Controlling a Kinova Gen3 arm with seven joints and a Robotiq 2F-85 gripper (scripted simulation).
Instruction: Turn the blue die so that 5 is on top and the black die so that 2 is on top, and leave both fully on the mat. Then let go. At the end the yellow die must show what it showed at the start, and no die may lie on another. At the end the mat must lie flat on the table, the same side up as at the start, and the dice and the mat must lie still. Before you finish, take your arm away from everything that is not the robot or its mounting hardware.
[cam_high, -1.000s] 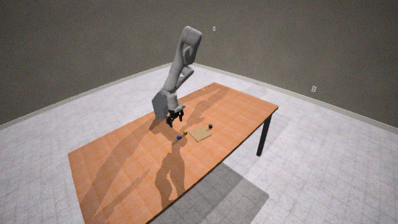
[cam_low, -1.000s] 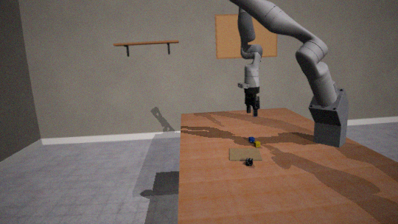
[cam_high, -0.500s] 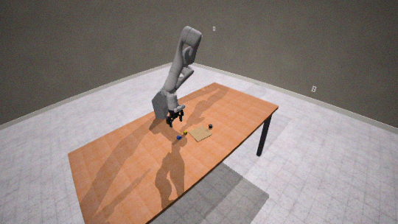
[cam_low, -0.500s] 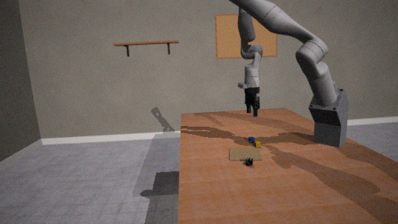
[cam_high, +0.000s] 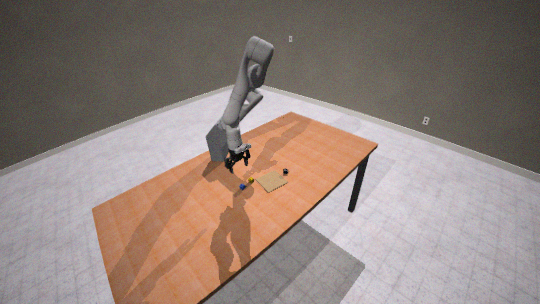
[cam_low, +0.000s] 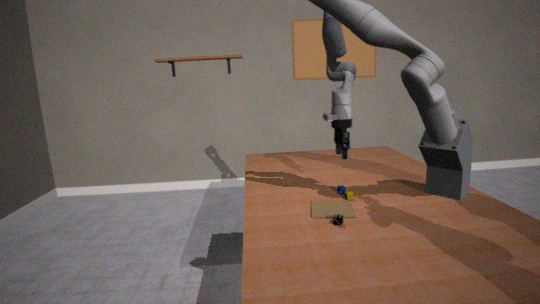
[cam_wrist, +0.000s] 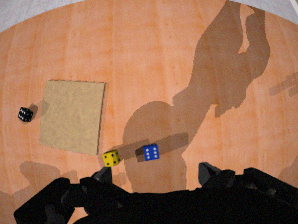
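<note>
The blue die lies 140 mm below my hand. Round my hand: yellow die: 140 mm below, 70 mm to the left, 10 mm behind; then tan mat: 170 mm to the left, 150 mm below, 60 mm ahead; then black die: 280 mm to the left, 140 mm below, 60 mm ahead.
</note>
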